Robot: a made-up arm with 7 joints. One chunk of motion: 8 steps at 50 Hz.
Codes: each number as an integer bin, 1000 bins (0 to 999) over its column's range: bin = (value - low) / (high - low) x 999, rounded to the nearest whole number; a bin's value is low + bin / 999 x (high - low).
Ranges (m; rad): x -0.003..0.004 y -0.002..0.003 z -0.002..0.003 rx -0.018..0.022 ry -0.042..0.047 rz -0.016..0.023
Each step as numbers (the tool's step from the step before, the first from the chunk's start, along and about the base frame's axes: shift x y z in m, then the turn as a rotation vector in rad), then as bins.
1 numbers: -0.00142 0.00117 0.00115 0.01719 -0.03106 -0.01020
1 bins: 225 633 629 879 123 149
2 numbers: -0.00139 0.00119 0.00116 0.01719 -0.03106 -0.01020
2 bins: 230 637 631 879 123 149
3 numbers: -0.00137 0.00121 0.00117 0.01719 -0.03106 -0.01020
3 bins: 233 641 633 879 123 149
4 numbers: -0.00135 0.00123 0.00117 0.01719 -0.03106 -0.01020
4 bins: 235 645 633 879 123 149
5 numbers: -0.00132 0.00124 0.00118 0.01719 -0.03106 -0.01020
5 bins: 240 647 635 879 123 149
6 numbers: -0.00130 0.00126 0.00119 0.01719 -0.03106 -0.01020
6 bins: 243 651 637 879 123 149
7 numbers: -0.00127 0.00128 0.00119 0.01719 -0.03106 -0.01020
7 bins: 247 655 637 879 123 149
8 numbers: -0.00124 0.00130 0.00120 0.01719 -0.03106 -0.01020
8 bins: 251 659 639 879 123 149
